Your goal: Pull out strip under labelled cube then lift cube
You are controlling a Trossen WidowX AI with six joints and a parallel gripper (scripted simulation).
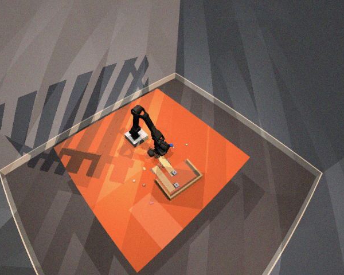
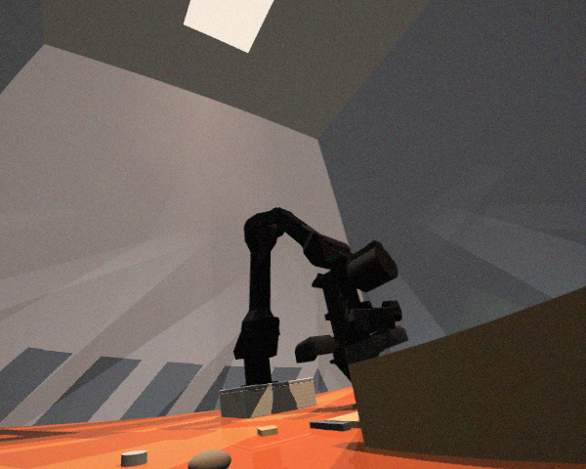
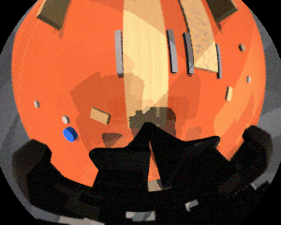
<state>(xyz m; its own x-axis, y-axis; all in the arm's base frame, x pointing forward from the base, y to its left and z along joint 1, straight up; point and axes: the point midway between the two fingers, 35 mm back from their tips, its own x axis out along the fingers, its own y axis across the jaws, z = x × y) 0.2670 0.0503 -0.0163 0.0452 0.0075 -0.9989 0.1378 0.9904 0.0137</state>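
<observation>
The strip is 110 mm ahead of my gripper tip and 20 mm to the right of it. The rest, counted from my gripper tip: pink piece 320 mm to the right, 290 mm ahead; then blue piece 150 mm to the left.
</observation>
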